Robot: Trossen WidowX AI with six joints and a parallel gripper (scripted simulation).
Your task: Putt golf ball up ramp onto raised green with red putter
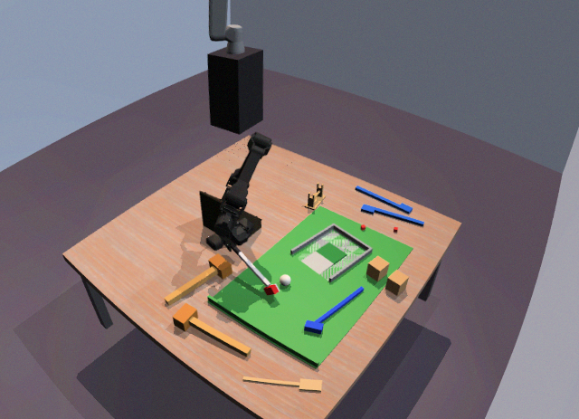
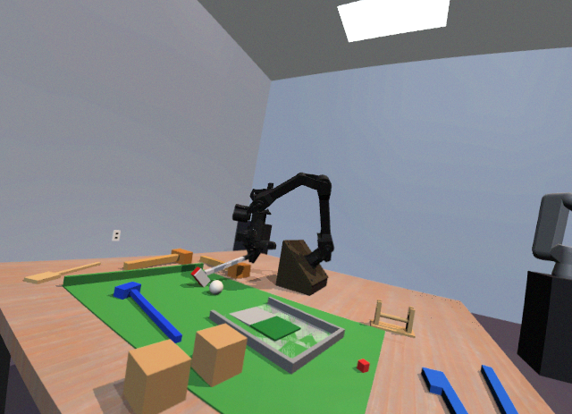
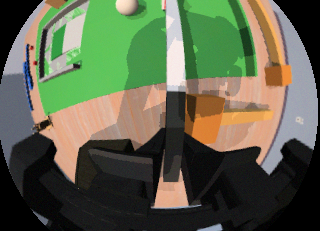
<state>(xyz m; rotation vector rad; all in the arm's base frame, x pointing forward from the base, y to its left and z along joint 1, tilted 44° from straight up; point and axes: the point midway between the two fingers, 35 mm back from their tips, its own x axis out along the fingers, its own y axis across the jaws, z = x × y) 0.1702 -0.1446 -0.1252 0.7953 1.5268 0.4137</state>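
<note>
My gripper tip is now 110 mm short of the red putter and 20 mm to the left of it. Also, from my gripper tip: white golf ball: 230 mm ahead, 50 mm below, 30 mm to the left; green mat: 310 mm ahead, 140 mm to the left, 70 mm below; blue putter: 450 mm ahead, 60 mm below, 10 mm to the left.
</note>
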